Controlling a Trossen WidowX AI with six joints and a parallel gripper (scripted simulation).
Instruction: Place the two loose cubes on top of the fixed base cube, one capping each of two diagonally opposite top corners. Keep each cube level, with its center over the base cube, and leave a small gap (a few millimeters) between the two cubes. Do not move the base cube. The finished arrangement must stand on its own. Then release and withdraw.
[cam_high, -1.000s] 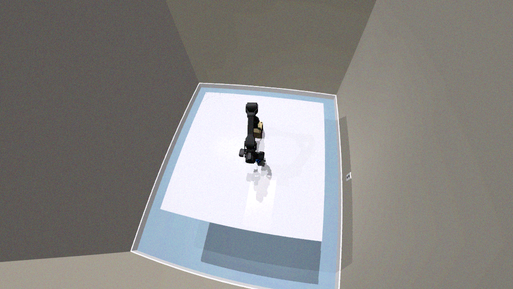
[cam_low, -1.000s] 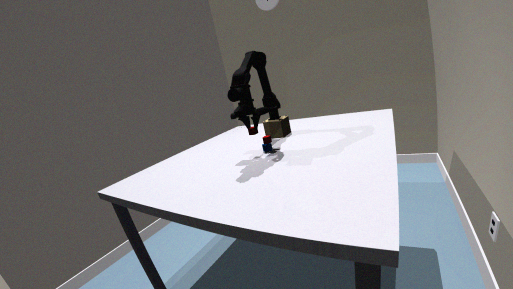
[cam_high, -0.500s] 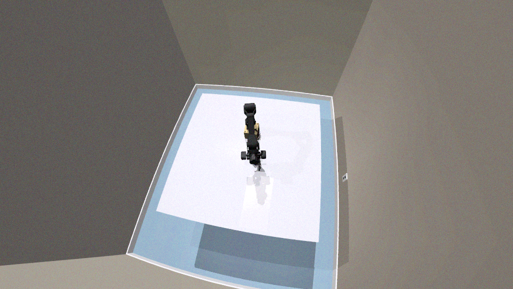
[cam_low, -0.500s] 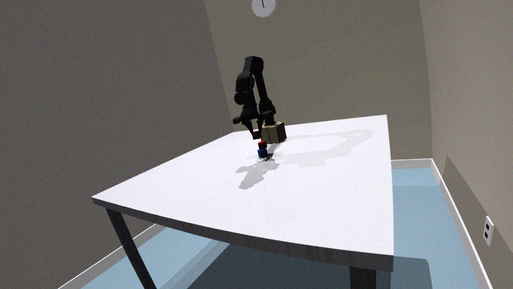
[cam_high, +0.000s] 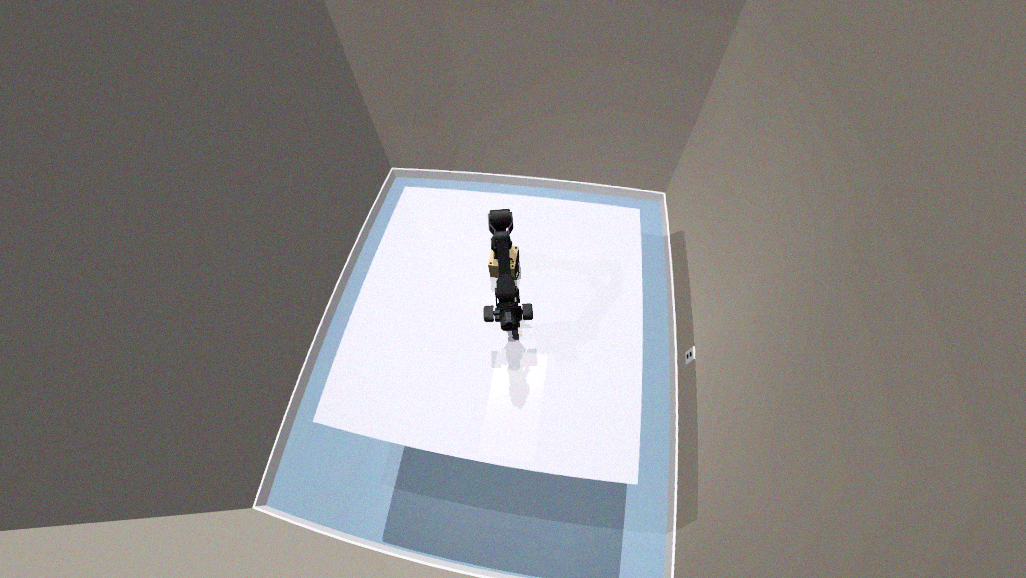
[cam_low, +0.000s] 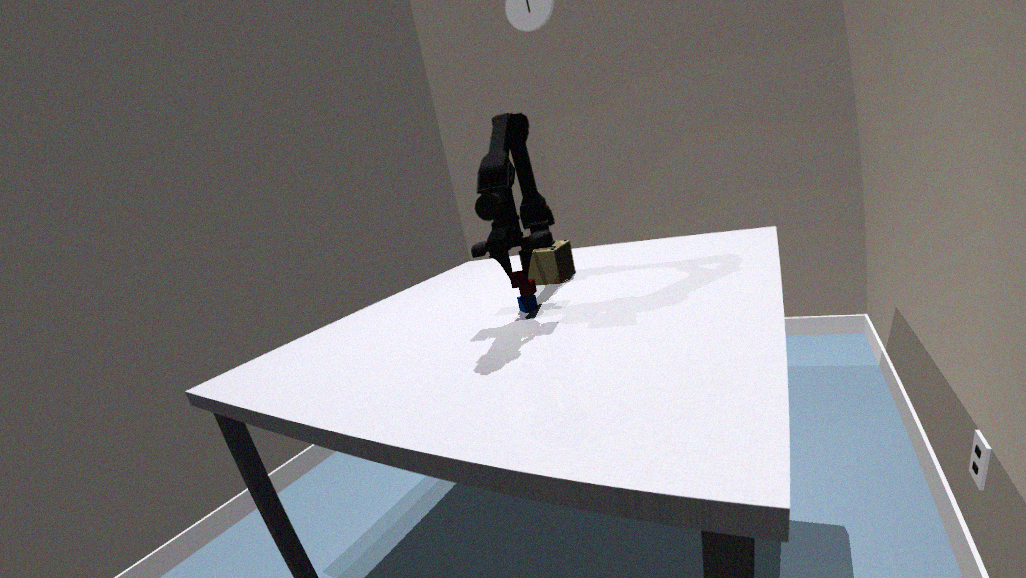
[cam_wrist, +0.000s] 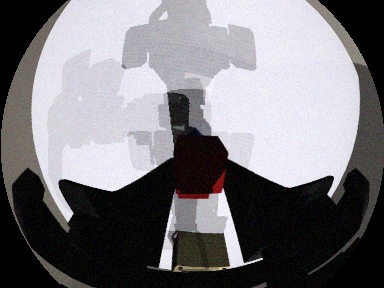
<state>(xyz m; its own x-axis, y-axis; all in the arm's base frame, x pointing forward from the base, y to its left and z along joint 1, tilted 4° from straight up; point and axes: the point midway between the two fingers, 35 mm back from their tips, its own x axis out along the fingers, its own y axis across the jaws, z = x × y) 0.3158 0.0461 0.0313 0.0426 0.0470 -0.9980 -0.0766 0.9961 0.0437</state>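
Right now my gripper tip is 20 mm past the blue cube and 70 mm above it.
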